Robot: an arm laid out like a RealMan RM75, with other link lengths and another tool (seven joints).
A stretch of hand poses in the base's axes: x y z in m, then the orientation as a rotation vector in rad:
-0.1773, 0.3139, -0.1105, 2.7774, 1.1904, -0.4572
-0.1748, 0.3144, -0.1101, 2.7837, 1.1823, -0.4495
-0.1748, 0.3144, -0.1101, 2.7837, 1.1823, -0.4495
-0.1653, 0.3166, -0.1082, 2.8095, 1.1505, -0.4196
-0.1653, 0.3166, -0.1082, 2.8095, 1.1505, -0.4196
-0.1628, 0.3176, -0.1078, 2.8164, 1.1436, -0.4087
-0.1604, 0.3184, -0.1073, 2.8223, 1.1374, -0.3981
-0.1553, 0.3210, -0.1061, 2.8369, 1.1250, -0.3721
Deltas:
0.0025, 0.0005, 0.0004, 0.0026, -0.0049, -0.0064
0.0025, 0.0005, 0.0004, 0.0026, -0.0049, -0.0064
0.0120, 0.0027, 0.0023, 0.0142, -0.0232, -0.0320
0.0120, 0.0027, 0.0023, 0.0142, -0.0232, -0.0320
0.0145, 0.0037, 0.0027, 0.0185, -0.0297, -0.0378
0.0169, 0.0045, 0.0032, 0.0223, -0.0360, -0.0429
0.0220, 0.0071, 0.0044, 0.0330, -0.0509, -0.0540

